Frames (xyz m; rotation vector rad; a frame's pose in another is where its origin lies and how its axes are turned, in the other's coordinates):
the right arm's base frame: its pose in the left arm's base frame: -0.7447 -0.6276 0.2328 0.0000 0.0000 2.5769
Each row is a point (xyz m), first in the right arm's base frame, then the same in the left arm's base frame.
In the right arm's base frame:
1: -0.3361 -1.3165 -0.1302
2: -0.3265 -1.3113 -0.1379
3: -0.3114 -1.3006 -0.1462
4: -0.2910 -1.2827 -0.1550
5: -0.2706 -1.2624 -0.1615
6: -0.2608 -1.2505 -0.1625
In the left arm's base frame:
1: 0.2438 0.3047 0.1026
2: 0.2329 0.3054 0.0949
3: 0.2144 0.3044 0.0866
4: 0.1876 0.3002 0.0778
5: 0.1595 0.2940 0.0713
6: 0.1448 0.2892 0.0703

